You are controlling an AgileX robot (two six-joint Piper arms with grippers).
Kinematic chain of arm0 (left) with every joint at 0, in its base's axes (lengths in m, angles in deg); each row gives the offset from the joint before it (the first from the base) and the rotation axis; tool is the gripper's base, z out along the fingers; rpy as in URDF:
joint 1: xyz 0 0 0.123 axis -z
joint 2: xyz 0 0 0 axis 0.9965 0.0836 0
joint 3: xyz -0.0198 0.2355 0.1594 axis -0.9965 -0.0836 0
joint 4: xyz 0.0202 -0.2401 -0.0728 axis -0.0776 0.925 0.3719
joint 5: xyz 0 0 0 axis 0.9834 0.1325 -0.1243
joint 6: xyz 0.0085 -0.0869 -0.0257 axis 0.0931 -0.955 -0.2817
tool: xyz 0 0 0 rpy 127.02 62.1 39.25
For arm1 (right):
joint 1: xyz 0 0 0.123 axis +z
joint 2: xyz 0 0 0 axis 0.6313 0.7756 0
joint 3: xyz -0.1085 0.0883 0.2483 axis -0.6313 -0.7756 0
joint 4: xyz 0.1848 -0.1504 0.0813 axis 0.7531 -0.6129 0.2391
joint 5: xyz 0 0 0 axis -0.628 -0.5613 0.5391
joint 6: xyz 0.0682 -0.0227 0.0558 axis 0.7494 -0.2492 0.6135
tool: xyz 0 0 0 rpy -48.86 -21.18 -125.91
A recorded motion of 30 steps. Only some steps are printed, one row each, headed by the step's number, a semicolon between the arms.
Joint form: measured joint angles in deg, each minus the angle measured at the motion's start. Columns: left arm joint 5, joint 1, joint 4, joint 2, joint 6, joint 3; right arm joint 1, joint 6, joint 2, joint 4, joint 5, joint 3.
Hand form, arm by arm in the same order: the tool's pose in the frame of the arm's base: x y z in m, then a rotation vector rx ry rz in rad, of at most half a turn. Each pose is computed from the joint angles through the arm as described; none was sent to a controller.
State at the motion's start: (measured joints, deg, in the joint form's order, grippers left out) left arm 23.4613 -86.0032 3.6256 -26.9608 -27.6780 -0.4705; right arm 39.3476 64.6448 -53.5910 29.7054 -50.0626 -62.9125
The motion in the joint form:
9: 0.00 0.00 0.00 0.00 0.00 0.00; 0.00 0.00 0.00 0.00 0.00 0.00
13: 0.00 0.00 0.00 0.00 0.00 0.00; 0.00 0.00 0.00 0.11 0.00 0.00
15: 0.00 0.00 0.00 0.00 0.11 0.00; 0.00 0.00 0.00 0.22 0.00 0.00
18: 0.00 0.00 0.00 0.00 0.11 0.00; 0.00 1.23 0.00 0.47 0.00 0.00
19: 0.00 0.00 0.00 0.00 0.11 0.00; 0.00 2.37 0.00 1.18 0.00 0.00
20: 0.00 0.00 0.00 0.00 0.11 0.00; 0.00 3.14 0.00 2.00 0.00 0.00
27: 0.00 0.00 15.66 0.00 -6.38 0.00; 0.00 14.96 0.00 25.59 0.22 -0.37
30: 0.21 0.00 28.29 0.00 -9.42 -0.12; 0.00 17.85 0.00 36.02 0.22 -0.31
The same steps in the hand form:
9: 0.0538 -0.0047 0.1798 -0.0964 1.7963 -0.1455; 0.0532 -0.0020 0.1755 -0.2001 1.8298 -0.1821
13: 0.0538 -0.0047 0.1798 -0.0964 1.7963 -0.1455; 0.0532 -0.0019 0.1755 -0.1989 1.8299 -0.1803
15: 0.0538 -0.0047 0.1798 -0.0947 1.7964 -0.1441; 0.0532 -0.0018 0.1755 -0.1977 1.8300 -0.1784
18: 0.0538 -0.0047 0.1798 -0.0947 1.7964 -0.1441; 0.0532 -0.0017 0.1755 -0.1752 1.8316 -0.1591
19: 0.0538 -0.0047 0.1798 -0.0947 1.7964 -0.1441; 0.0532 -0.0013 0.1754 -0.1492 1.8333 -0.1332
20: 0.0538 -0.0047 0.1798 -0.0947 1.7964 -0.1441; 0.0532 -0.0009 0.1754 -0.1279 1.8344 -0.1099
27: 0.0537 -0.0119 0.1823 -0.3695 1.7558 -0.4855; 0.0532 0.0114 0.1757 0.3212 1.8093 0.4331
30: 0.0535 -0.0173 0.1847 -0.5548 1.7056 -0.7330; 0.0530 0.0164 0.1785 0.4807 1.7697 0.6438

